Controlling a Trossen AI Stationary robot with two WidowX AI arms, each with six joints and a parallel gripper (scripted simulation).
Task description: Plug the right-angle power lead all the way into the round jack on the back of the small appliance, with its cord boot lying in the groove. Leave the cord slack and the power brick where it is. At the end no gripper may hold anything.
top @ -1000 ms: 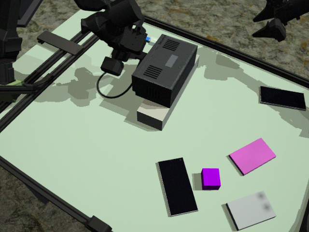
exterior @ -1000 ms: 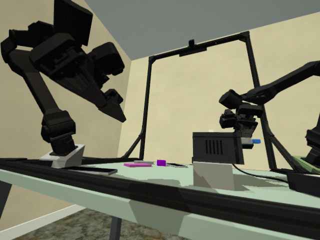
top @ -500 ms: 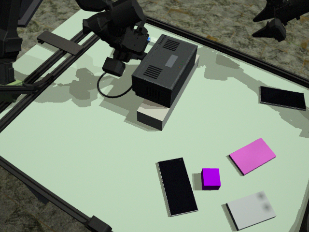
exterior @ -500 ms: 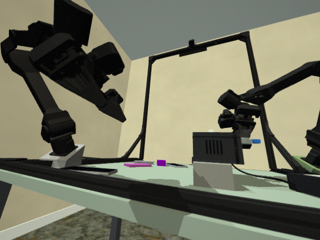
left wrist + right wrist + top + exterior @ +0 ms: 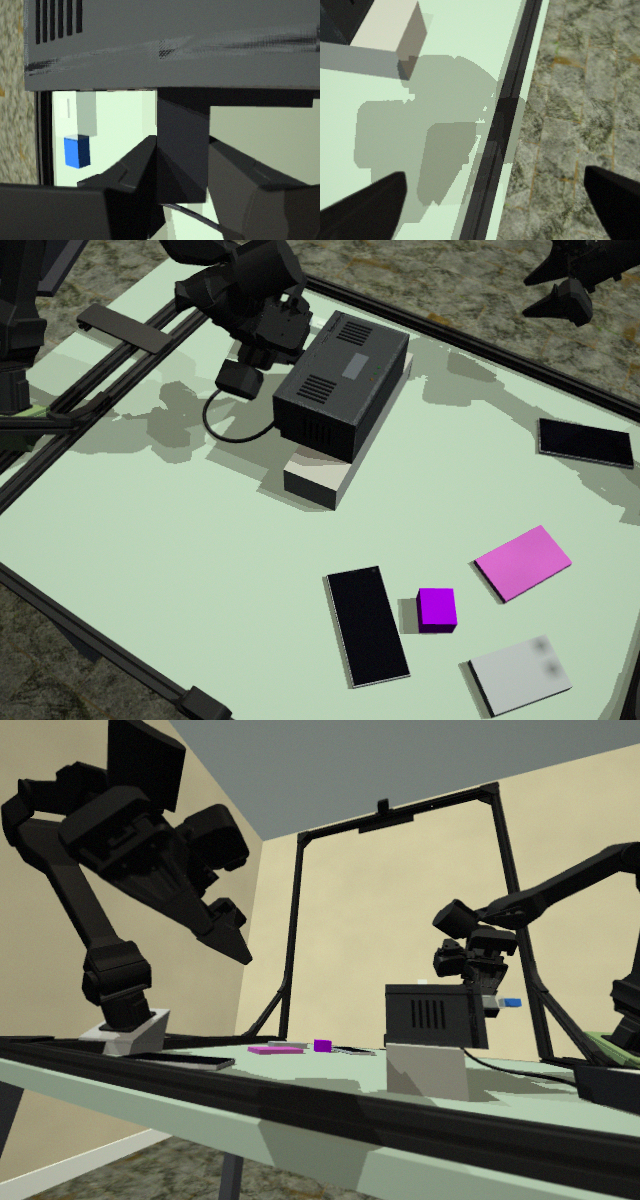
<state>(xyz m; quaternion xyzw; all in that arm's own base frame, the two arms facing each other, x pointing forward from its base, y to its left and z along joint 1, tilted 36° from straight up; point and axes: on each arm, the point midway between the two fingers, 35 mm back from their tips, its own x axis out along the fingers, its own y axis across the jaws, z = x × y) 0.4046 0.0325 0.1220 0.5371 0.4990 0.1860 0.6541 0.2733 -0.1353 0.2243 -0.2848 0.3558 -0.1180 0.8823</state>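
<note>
The white plug is 8 cm ahead of my left hand, 5 cm to the right of it and 2 cm below it. Also, from my left hand: purple cube (32 cm behind, 24 cm to the right, 12 cm below).
</note>
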